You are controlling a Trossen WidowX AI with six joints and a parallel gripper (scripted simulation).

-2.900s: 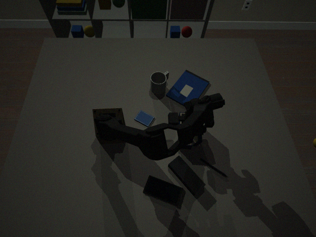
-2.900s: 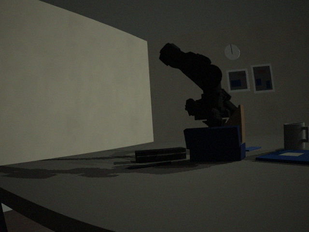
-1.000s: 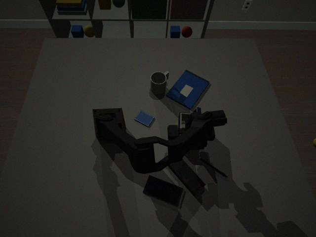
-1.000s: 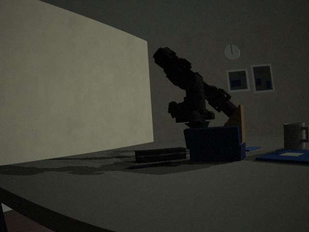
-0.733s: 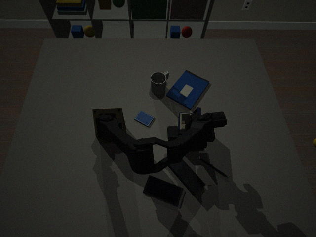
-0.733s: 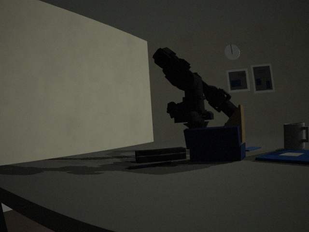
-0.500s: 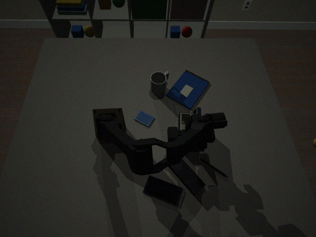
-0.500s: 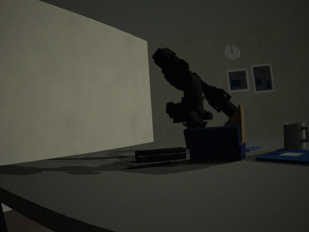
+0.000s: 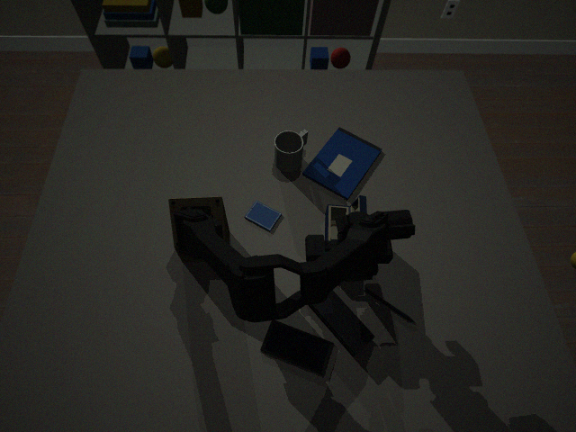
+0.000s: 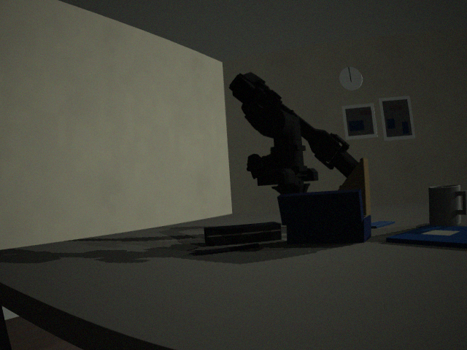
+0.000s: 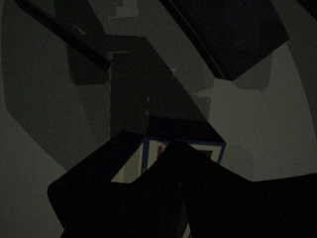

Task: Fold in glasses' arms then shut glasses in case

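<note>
The glasses case lid is 50 mm ahead of my hand, 70 mm to the left of it and 10 mm below it. From my hand the other things lie so: long dark box: 20 mm behind, 130 mm to the right, 60 mm below; blue glasses case: 30 mm ahead, 80 mm to the left, 40 mm below; small blue card: 180 mm behind, 160 mm to the left, 80 mm below.
</note>
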